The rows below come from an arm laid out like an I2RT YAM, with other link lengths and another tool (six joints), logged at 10 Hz.
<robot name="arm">
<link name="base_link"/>
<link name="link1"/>
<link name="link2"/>
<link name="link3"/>
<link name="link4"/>
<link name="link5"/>
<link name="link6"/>
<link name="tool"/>
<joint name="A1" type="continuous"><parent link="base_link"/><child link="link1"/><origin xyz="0 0 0.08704" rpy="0 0 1.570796"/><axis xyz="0 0 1"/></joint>
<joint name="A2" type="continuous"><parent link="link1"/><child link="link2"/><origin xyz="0.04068 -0.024 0.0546" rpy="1.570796 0 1.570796"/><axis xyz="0 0 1"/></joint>
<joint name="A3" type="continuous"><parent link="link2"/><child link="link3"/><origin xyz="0.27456 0 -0.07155" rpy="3.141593 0 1.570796"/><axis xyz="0 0 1"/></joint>
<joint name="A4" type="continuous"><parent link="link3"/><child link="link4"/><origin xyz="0.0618 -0.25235 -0.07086" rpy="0 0 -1.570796"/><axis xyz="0 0 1"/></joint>
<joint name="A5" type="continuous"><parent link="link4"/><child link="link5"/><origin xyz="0.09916 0.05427 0.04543" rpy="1.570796 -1.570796 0"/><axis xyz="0 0 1"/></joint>
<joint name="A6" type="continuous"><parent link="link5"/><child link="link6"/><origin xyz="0 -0.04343 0.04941" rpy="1.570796 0 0"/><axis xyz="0 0 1"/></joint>
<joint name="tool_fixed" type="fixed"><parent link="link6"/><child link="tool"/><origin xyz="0.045 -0.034 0.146" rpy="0 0.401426 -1.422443"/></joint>
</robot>
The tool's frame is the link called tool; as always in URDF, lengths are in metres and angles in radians. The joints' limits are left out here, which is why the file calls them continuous.
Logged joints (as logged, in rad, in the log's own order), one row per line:
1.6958 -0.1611 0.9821 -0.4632 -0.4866 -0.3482
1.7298 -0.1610 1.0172 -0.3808 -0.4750 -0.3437
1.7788 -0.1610 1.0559 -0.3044 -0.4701 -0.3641
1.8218 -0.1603 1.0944 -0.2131 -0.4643 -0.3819
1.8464 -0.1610 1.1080 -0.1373 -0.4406 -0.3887
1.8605 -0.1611 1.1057 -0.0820 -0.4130 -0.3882
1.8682 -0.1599 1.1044 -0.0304 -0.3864 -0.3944
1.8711 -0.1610 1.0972 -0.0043 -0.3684 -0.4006
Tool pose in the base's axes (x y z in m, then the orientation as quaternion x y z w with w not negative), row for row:
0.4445 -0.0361 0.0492 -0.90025 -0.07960 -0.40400 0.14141
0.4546 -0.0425 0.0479 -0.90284 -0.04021 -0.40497 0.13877
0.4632 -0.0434 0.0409 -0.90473 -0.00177 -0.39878 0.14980
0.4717 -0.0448 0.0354 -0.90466 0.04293 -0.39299 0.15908
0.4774 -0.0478 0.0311 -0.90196 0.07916 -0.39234 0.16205
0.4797 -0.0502 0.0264 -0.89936 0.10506 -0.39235 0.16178
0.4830 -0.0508 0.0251 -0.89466 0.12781 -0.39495 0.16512
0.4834 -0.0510 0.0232 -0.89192 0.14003 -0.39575 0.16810
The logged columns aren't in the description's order. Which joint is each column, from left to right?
Columns, left to right: A2, A1, A3, A6, A4, A5.
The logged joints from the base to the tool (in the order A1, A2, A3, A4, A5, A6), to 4 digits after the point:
-0.1611 1.6958 0.9821 -0.4866 -0.3482 -0.4632
-0.1610 1.7298 1.0172 -0.4750 -0.3437 -0.3808
-0.1610 1.7788 1.0559 -0.4701 -0.3641 -0.3044
-0.1603 1.8218 1.0944 -0.4643 -0.3819 -0.2131
-0.1610 1.8464 1.1080 -0.4406 -0.3887 -0.1373
-0.1611 1.8605 1.1057 -0.4130 -0.3882 -0.0820
-0.1599 1.8682 1.1044 -0.3864 -0.3944 -0.0304
-0.1610 1.8711 1.0972 -0.3684 -0.4006 -0.0043

